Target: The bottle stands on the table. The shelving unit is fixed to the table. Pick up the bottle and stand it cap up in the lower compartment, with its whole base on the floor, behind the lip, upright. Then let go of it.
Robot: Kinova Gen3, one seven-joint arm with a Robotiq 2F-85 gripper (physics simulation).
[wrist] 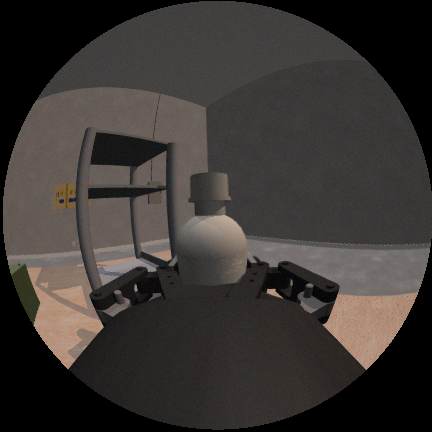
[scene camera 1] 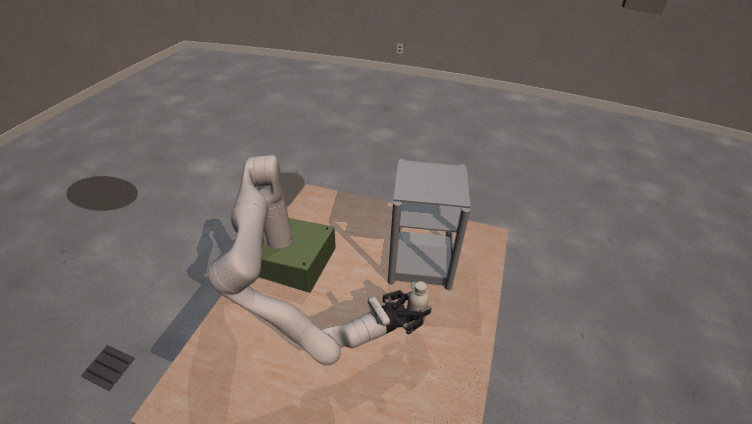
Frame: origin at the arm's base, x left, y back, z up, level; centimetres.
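Seen in the pictures: gripper, fingertip midpoint: [wrist: 212, 262] [scene camera 1: 424, 300]; arm's base, link origin: [scene camera 1: 279, 240].
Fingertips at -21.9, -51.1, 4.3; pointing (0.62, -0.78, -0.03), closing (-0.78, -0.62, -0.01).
Offsets run from my fingertips to a thing's middle, as dx, dy, dz. "spot": to the spot under its first point. Level surfaces: height alone.
A cream bottle @(-1.5, +1.9, +0.1) [scene camera 1: 418, 300] [wrist: 212, 248] with a grey-beige cap is upright, cap up, in front of the shelving unit's open front. My gripper [scene camera 1: 417, 308] [wrist: 212, 262] is shut on the bottle's body, reaching it from the left in the scene view. The bottle's base is hidden by the fingers, so its height above the table cannot be told exactly. The grey shelving unit [scene camera 1: 431, 181] [wrist: 85, 210] has a top board, a middle shelf and a lower compartment with a raised front lip @(spot: +18.8, +0.5, -12.1) [scene camera 1: 421, 278]. The bottle is outside the lower compartment. In the wrist view the unit is left of the bottle.
The wooden table @(dz -14.6) [scene camera 1: 363, 258] [wrist: 390, 320] carries the shelving unit and the green base block [scene camera 1: 302, 244] [wrist: 25, 292] of the arm, left of the unit. Two front posts [scene camera 1: 394, 244] [scene camera 1: 457, 250] flank the compartment's opening. The arm passes low over the table in front of the base block.
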